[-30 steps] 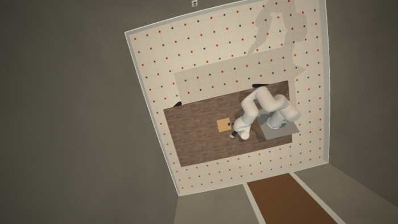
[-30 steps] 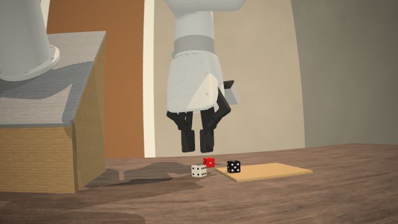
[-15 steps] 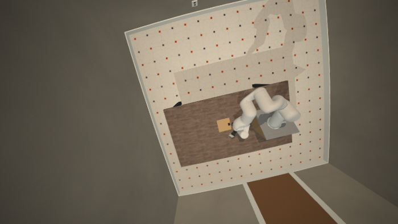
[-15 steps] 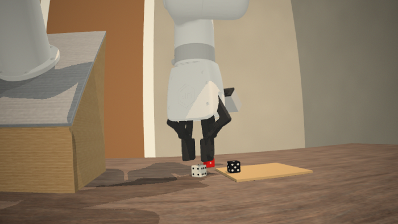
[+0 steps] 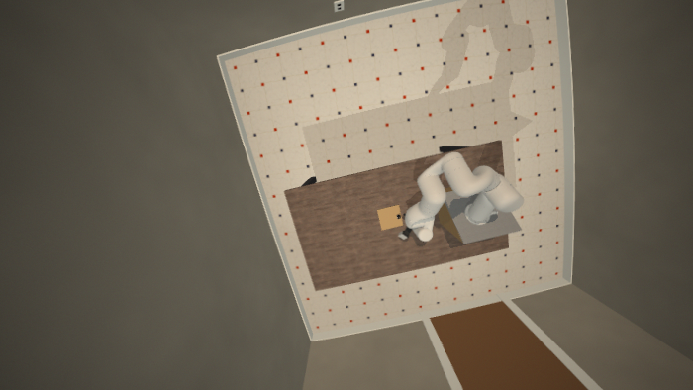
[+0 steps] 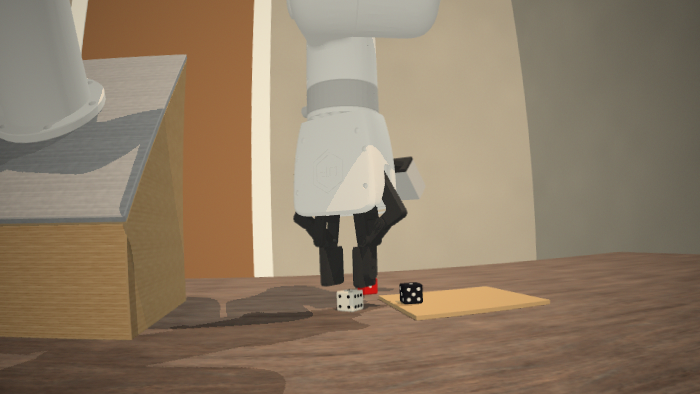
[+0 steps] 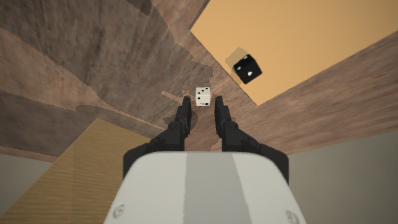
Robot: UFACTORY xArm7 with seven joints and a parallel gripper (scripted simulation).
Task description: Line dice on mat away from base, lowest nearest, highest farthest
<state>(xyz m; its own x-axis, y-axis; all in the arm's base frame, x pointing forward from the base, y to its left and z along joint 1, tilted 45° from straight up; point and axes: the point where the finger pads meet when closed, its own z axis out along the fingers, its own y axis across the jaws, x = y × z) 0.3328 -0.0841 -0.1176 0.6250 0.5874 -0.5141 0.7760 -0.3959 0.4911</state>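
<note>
My gripper is now 120 mm short of the tan mat and 40 mm above it. From my hand the other things lie so: red die 30 mm ahead, 120 mm to the left, 40 mm below.
</note>
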